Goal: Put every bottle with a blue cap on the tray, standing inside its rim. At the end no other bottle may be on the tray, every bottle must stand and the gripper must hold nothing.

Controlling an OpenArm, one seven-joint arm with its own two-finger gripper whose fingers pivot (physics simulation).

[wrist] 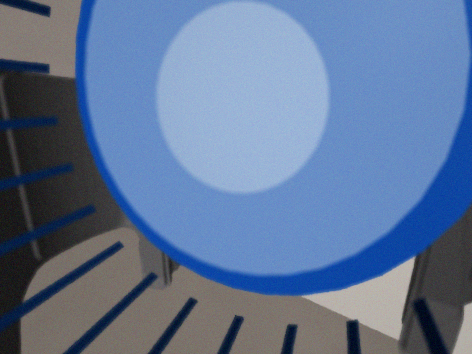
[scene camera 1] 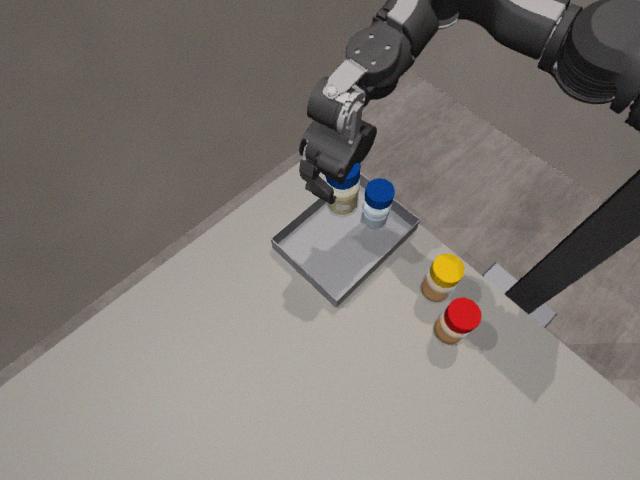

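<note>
A bottle with a blue cap and yellowish contents (scene camera 1: 343, 200) (wrist: 250, 150) is upright between the fingers of my gripper (scene camera 1: 341, 192) (wrist: 292, 280), which is shut on it. It is over the back part of the grey tray (scene camera 1: 310, 240) in the scene view; I cannot tell whether its base touches the tray floor. Its cap fills much of the wrist view. One finger shows at its left in the scene view; the other is hidden. A second blue-capped bottle (scene camera 1: 375, 214), with pale contents, stands inside the tray rim, just right of the held one.
A yellow-capped bottle (scene camera 1: 443, 276) and a red-capped bottle (scene camera 1: 457, 320) stand upright on the table (scene camera 1: 232, 361), right of the tray and outside it. The table's back edges run close behind the tray. A dark post (scene camera 1: 578, 253) rises beyond the right edge.
</note>
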